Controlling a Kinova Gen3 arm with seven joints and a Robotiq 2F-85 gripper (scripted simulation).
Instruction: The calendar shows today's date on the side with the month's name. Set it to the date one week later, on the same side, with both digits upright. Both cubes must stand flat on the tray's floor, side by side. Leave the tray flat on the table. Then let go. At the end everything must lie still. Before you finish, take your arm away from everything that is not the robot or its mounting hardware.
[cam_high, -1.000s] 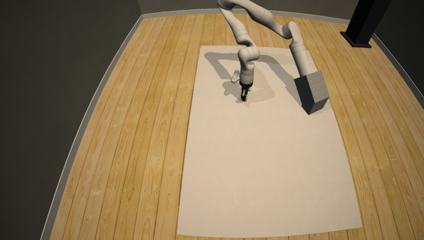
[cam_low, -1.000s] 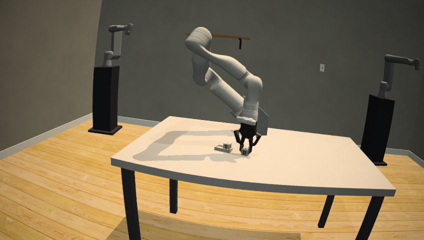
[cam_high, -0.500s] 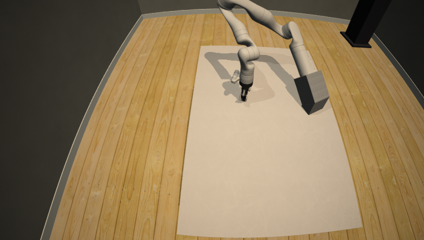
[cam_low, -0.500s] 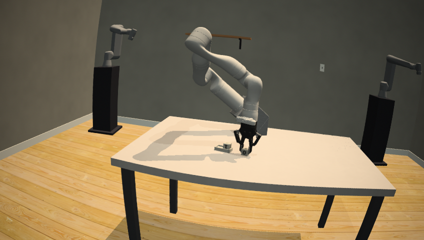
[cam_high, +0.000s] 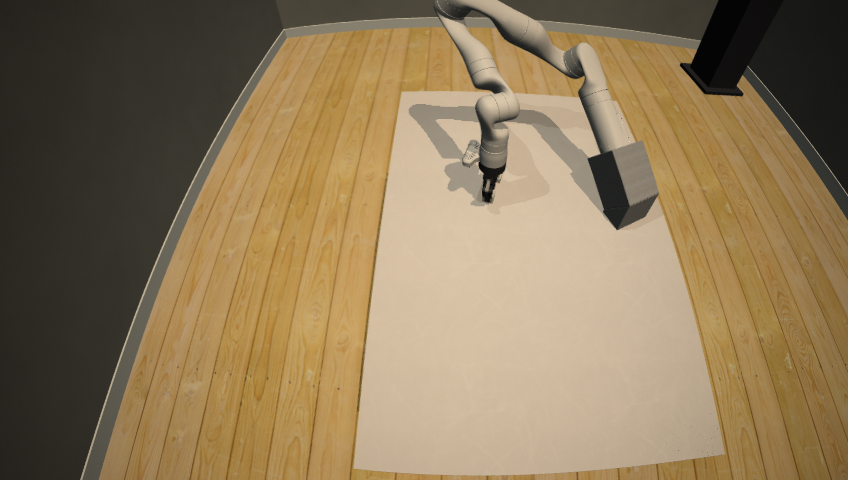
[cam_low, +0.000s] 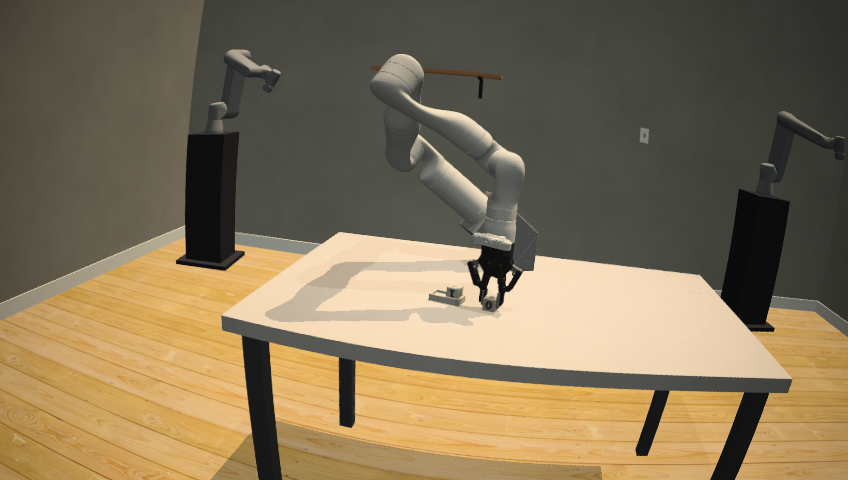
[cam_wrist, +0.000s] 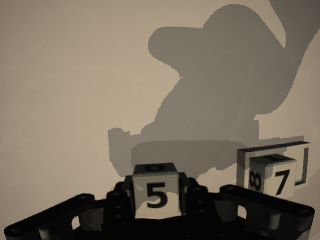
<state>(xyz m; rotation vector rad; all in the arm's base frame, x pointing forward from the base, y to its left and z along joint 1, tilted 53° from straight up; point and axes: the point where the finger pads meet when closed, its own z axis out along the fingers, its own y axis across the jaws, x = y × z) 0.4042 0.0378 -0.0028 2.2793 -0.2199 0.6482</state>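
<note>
Right now my hand is 9 cm to the left of the white digit cube and 3 cm past it. Round my hand: white calendar tray: 10 cm to the right, 4 cm behind, 2 cm below.
</note>
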